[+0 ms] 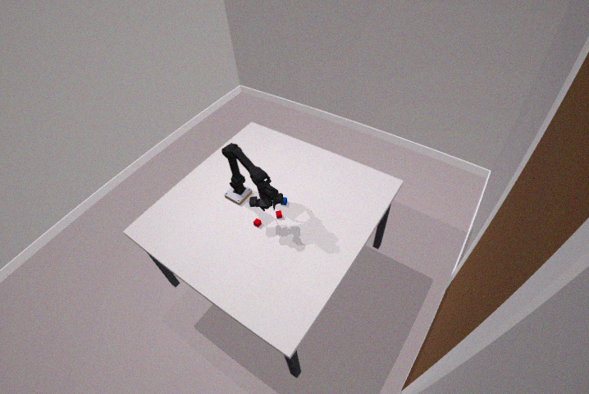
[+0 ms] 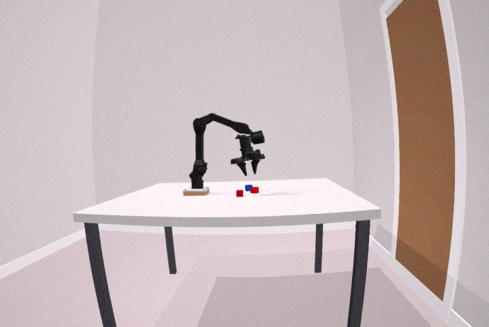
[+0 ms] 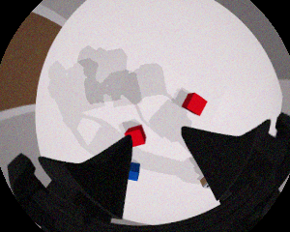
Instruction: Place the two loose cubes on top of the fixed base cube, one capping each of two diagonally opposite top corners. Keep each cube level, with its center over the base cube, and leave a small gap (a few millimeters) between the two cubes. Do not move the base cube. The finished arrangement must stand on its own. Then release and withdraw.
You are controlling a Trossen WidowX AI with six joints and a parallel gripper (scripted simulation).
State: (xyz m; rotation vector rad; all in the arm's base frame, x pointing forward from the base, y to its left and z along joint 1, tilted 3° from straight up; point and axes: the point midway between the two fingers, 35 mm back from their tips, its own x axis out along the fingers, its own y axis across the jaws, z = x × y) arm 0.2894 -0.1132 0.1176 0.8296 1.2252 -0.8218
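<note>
The blue cube lies 160 mm to the left of my gripper tip and 90 mm below it.
</note>
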